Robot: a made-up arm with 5 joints.
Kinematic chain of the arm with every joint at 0, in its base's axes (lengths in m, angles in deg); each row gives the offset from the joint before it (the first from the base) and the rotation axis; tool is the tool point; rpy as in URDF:
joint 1: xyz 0.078 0 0.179 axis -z
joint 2: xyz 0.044 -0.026 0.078 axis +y
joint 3: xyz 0.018 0 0.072 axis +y
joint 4: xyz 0.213 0 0.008 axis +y
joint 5: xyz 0.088 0.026 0 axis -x
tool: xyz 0 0 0 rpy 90 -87.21 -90
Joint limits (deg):
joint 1: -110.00..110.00
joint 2: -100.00..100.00
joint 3: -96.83..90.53
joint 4: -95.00..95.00
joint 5: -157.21..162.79
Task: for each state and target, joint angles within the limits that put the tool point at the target. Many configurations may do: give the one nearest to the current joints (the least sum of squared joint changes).
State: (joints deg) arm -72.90 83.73 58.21 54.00 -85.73
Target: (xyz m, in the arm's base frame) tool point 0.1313 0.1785 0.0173
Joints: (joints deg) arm -73.37 48.39 16.17 40.07 -85.73
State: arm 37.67 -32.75 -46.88 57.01 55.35
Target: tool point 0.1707 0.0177 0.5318
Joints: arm -10.81 -47.05 -40.04 87.46 55.35
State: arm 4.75 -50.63 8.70 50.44 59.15
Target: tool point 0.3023 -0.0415 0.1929
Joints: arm 10.48 -32.35 47.12 75.61 59.15
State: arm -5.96 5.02 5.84 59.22 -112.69
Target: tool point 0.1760 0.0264 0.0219
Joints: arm -15.08 44.48 33.74 52.22 -112.69
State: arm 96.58 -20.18 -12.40 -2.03 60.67
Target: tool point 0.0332 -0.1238 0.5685
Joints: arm 109.89 -62.35 -1.61 14.12 60.67
